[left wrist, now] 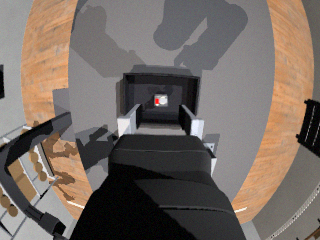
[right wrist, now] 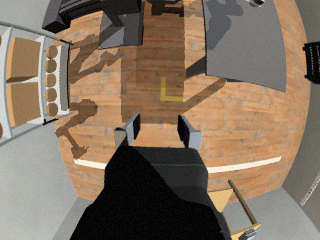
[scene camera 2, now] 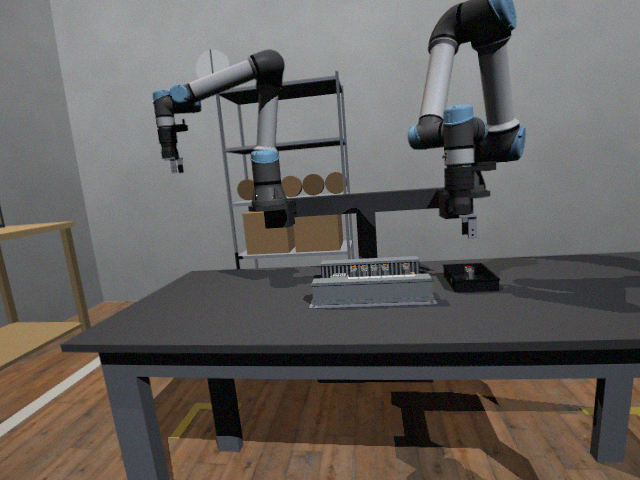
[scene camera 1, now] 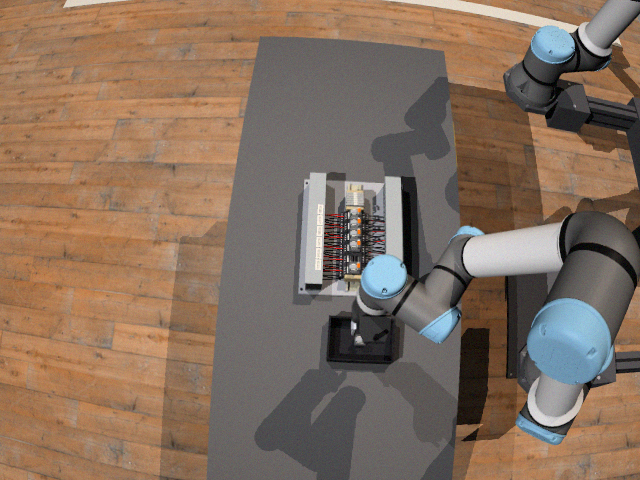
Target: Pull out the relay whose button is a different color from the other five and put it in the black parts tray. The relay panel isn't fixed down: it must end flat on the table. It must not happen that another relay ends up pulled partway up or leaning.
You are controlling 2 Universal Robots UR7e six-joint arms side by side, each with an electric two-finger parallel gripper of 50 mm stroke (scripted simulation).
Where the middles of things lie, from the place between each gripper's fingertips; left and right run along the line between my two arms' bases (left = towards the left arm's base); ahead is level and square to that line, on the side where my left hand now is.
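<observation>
Black parts tray (scene camera 1: 341, 348), 14 cm below my left hand (scene camera 2: 469, 236). Relay panel (scene camera 1: 319, 247), from my left hand: 28 cm to the right, 12 cm below, 4 cm ahead.
My right gripper: 38 cm above the relay panel, 84 cm to the right of it, 47 cm short of it. Black parts tray, from my right hand: 43 cm ahead, 112 cm to the left, 40 cm below.
</observation>
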